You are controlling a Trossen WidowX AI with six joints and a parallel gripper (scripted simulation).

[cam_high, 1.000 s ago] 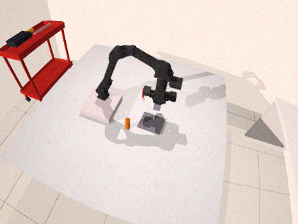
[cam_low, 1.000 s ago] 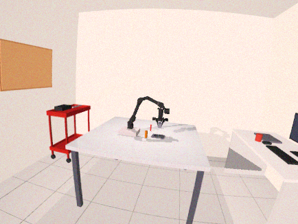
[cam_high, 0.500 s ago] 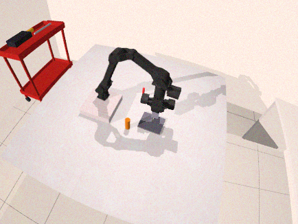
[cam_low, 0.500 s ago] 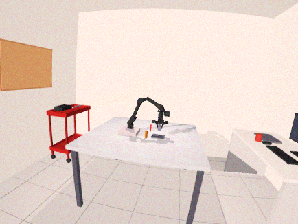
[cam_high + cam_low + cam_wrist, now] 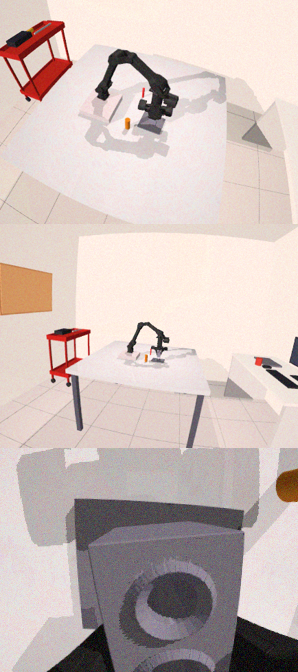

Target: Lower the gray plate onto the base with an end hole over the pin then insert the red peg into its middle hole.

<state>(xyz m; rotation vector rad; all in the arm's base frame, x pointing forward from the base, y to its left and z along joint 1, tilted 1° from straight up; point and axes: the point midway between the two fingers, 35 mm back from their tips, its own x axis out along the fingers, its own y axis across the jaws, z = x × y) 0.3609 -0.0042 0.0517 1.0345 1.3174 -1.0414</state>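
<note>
The dark base is 6 cm below my gripper tip, 1 cm to the left of it and 1 cm behind it. Round my gripper tip: orange cylinder: 12 cm behind, 10 cm to the right, 2 cm below; then gray plate: 3 cm above; then red peg: 16 cm to the left, 15 cm behind, 2 cm below.
</note>
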